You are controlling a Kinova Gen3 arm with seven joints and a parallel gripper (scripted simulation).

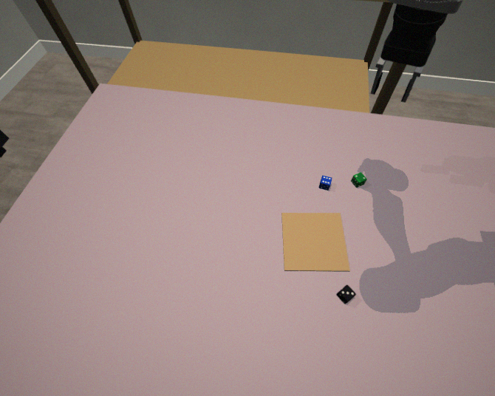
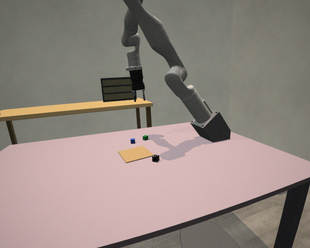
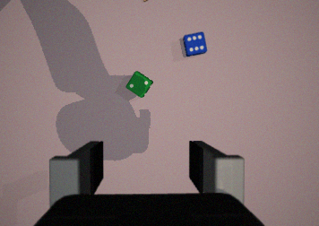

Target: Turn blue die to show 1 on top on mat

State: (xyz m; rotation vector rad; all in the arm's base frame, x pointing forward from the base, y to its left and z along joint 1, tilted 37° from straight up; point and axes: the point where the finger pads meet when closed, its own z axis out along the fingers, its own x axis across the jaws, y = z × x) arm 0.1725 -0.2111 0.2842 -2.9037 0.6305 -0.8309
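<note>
The green die is 10 mm behind my hand, 50 mm to the left of it and 240 mm below it. Round my hand: blue die: 80 mm ahead, 70 mm to the left, 240 mm below; tan mat: 110 mm ahead, 220 mm to the left, 250 mm below; black die: 40 mm ahead, 340 mm to the left, 240 mm below.
</note>
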